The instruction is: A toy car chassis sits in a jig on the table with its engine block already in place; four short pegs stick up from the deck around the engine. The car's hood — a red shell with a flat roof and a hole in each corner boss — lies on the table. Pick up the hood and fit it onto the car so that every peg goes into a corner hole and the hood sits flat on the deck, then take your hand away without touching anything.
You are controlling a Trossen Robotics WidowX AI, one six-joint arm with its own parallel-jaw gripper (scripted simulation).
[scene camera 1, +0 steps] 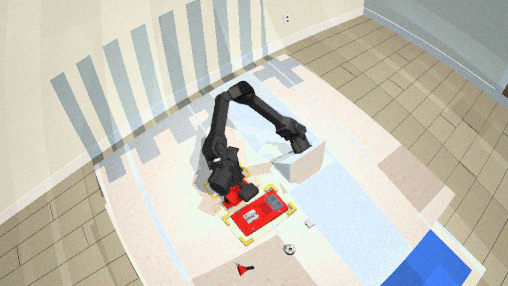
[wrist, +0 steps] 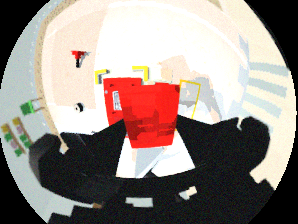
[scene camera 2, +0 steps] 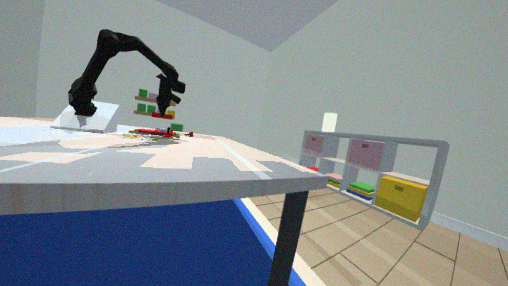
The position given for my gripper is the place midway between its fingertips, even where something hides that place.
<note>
My gripper (wrist: 150,118) carries a red hood (wrist: 150,111).
</note>
